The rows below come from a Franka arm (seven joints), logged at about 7 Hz.
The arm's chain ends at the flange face. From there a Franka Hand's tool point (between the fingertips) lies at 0.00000 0.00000 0.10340 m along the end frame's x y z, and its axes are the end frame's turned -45 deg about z.
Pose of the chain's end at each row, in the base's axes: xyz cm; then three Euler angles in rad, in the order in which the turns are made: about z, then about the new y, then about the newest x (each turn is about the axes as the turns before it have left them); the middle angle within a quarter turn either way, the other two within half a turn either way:
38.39 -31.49 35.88 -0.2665 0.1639 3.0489
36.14 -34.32 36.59 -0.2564 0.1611 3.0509
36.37 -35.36 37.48 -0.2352 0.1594 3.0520
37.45 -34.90 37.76 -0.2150 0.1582 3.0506
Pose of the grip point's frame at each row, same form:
36.52 -31.97 25.72 0.5312 0.1809 -3.0899
34.30 -34.81 26.43 0.5409 0.1776 -3.0906
34.56 -35.88 27.31 0.5618 0.1756 -3.0910
35.66 -35.47 27.59 0.5819 0.1758 -3.0929

